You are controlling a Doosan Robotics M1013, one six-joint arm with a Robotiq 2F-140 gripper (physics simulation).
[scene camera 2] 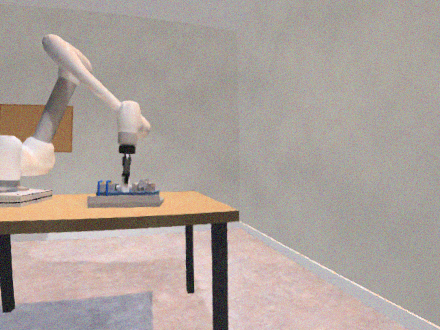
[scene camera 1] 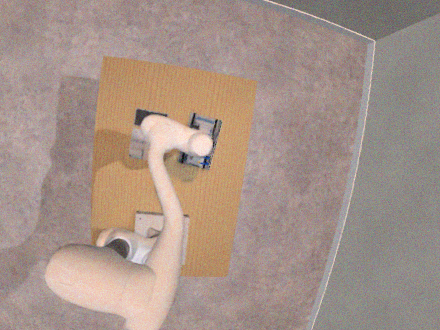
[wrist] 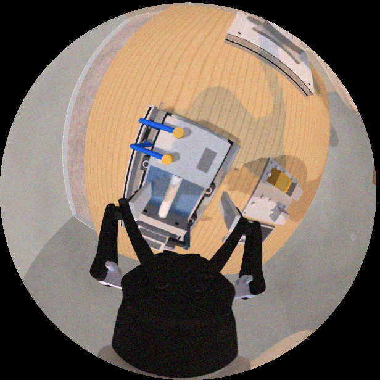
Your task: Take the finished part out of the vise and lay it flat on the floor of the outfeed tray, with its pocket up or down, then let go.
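Frame: origin at the arm's base, x ahead, y left, z up, level; metres.
Where they show: gripper, fingertip midpoint: (scene camera 2: 125,190); arm's base, origin of the base link: (scene camera 2: 0,190).
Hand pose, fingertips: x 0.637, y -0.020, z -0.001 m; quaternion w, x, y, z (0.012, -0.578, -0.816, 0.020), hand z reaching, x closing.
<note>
Things, the pixels of their top centre, and the offset from my fingertips. "spot": a spot on its surface instead. Level surfaces: height alone.
- vise, middle of its top: (scene camera 2: 128,182) (scene camera 1: 201,141) dx +0.027, dy -0.030, dz +0.039 m
- dark tray, surface spot: (scene camera 1: 142,117) spot: dx +0.054, dy +0.325, dz -0.053 m
- pale pinned fixture, middle of its top: (scene camera 1: 136,152) dx -0.142, dy +0.293, dz -0.016 m
- wooden table, its level: dz -0.059 m
The vise (scene camera 1: 205,125) (scene camera 2: 125,201) (wrist: 192,197) is long, with a grey base, a blue bed and a pale rod along its middle. Pale grey blocks at its far end (scene camera 2: 146,186) look like its jaws. A light grey piece (wrist: 154,235) shows there in the wrist view, perhaps the finished part; its pocket cannot be made out. My gripper (scene camera 2: 126,184) (wrist: 185,193) is open and empty, pointing down over the vise's middle, one finger above its side, the other beyond its opposite side. A dark tray (scene camera 1: 142,117) (wrist: 264,232), partly hidden, may be the outfeed tray.
Blue handles with yellow tips (wrist: 167,159) stand up from the vise's robot-side end, beside a grey plate (wrist: 192,145). A pale pinned fixture (scene camera 1: 137,146) (wrist: 260,199) with a yellow recess (wrist: 281,180) adjoins the dark tray. The robot's base plate (scene camera 2: 30,196) (wrist: 270,45) is on the wooden table (scene camera 1: 215,220).
</note>
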